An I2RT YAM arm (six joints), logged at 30 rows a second.
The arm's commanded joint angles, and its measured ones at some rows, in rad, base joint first. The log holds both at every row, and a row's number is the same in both.
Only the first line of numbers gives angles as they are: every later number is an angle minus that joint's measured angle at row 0.
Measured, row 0:
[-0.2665, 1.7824, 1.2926, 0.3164, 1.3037, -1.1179]
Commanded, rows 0 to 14:
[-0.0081, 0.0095, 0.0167, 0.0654, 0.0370, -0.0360]
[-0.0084, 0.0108, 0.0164, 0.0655, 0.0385, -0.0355]
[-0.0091, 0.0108, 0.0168, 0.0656, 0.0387, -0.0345]
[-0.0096, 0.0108, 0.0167, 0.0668, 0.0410, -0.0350]
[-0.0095, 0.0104, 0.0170, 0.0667, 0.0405, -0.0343]
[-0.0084, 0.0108, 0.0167, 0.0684, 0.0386, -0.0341]
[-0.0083, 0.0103, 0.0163, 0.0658, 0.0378, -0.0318]
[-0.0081, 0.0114, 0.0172, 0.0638, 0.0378, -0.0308]
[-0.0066, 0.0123, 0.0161, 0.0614, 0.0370, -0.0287]
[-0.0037, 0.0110, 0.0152, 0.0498, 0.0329, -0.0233]
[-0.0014, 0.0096, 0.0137, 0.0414, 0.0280, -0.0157]
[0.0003, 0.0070, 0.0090, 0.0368, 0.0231, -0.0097]
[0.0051, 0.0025, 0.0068, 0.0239, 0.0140, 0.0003]
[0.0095, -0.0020, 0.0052, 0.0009, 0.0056, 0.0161]
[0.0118, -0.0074, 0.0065, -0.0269, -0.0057, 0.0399]
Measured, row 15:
[0.0000, 0.0069, 0.0004, 0.0000, 0.0004, -0.0027]
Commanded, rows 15 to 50:
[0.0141, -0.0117, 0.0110, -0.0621, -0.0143, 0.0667]
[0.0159, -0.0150, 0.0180, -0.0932, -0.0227, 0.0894]
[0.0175, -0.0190, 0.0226, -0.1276, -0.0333, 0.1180]
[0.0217, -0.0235, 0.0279, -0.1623, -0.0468, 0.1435]
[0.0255, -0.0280, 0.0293, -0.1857, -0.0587, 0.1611]
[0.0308, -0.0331, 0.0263, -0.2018, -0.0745, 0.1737]
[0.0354, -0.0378, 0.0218, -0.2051, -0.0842, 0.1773]
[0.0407, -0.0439, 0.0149, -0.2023, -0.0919, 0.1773]
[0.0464, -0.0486, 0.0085, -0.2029, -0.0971, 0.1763]
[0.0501, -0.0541, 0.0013, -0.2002, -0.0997, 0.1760]
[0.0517, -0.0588, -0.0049, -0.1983, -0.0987, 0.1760]
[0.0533, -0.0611, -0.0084, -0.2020, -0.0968, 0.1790]
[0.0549, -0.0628, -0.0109, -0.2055, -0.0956, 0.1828]
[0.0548, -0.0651, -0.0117, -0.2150, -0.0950, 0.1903]
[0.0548, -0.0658, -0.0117, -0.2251, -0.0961, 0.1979]
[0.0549, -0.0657, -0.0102, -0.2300, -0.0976, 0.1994]
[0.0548, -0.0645, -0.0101, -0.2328, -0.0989, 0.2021]
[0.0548, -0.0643, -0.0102, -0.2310, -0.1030, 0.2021]
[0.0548, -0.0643, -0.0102, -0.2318, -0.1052, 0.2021]
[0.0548, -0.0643, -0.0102, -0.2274, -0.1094, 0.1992]
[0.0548, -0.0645, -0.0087, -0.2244, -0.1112, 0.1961]
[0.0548, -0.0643, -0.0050, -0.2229, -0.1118, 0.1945]
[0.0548, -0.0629, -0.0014, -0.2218, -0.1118, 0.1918]
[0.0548, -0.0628, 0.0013, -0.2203, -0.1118, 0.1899]
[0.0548, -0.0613, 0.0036, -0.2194, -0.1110, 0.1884]
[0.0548, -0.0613, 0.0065, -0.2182, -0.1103, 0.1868]
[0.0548, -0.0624, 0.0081, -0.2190, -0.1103, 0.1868]
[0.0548, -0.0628, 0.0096, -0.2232, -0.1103, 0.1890]
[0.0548, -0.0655, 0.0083, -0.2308, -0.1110, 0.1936]
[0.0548, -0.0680, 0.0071, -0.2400, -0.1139, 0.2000]
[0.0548, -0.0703, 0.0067, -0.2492, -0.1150, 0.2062]
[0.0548, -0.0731, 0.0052, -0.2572, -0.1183, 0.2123]
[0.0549, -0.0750, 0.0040, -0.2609, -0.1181, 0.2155]
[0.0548, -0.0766, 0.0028, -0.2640, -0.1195, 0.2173]
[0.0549, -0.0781, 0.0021, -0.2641, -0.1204, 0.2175]
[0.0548, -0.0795, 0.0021, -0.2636, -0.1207, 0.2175]
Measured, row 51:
[0.0550, -0.0343, -0.0042, -0.2514, -0.1240, 0.1953]
